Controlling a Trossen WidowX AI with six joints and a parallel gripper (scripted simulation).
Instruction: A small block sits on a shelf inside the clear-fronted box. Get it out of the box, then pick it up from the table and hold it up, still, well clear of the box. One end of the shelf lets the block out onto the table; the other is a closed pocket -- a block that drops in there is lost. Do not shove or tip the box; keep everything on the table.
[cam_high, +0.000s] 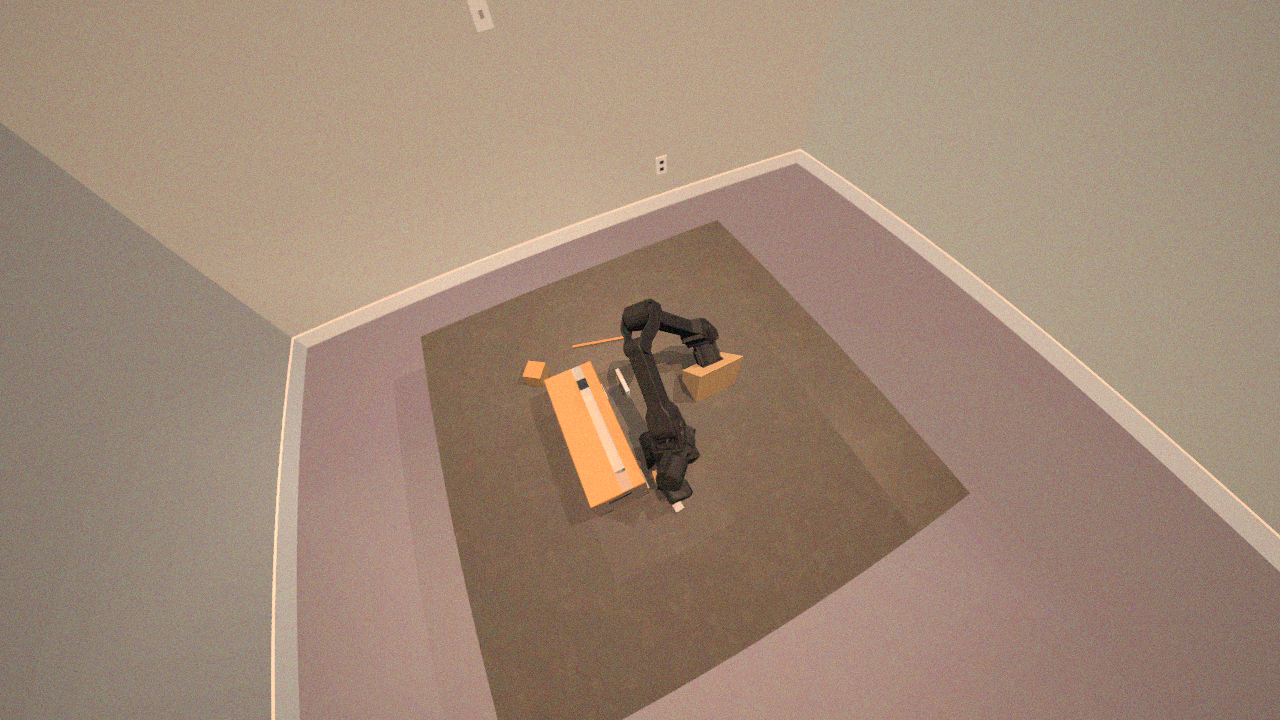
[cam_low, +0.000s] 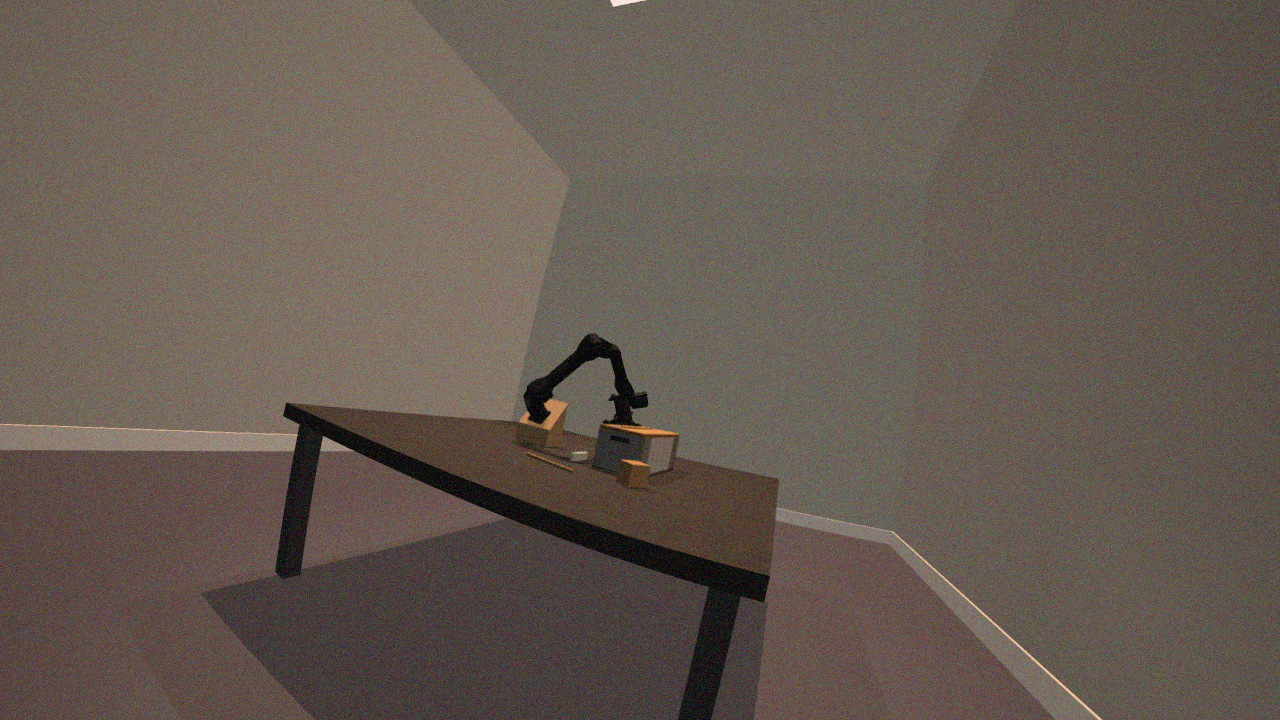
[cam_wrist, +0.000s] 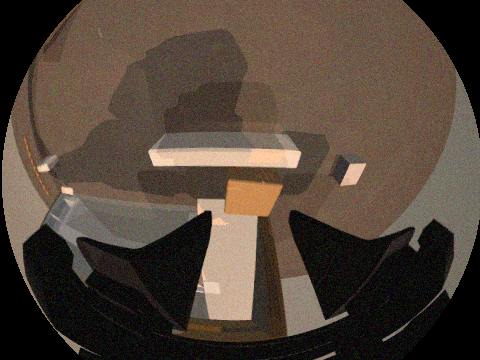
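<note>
The small orange block is 2 cm behind my gripper tip and 2 cm below it. Also, from my gripper tip: thin orange stick (50 cm to the right, 3 cm below); orange cube (23 cm ahead, 45 cm to the right); long orange box (7 cm ahead, 16 cm to the right, 3 cm above).
</note>
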